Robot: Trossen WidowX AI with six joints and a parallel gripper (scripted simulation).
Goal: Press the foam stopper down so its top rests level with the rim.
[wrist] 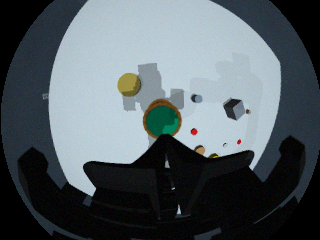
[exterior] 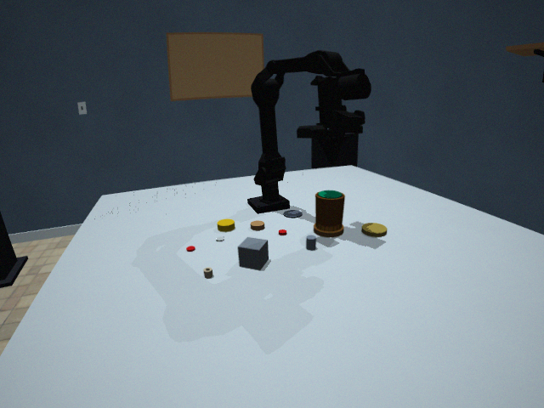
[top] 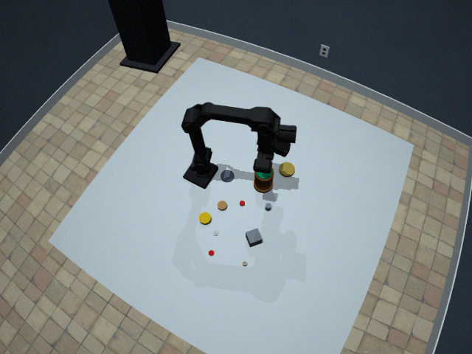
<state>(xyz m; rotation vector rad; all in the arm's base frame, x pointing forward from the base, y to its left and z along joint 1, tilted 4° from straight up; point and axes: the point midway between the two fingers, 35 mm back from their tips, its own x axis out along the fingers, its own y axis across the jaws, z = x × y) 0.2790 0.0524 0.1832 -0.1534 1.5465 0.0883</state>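
Right now the green foam stopper is 130 mm below my hand. Also, from my hand: small grey cylinder (50 mm ahead, 100 mm to the right, 210 mm below); then red button (50 mm behind, 120 mm to the right, 220 mm below); then olive disc (70 mm ahead, 100 mm to the left, 210 mm below).
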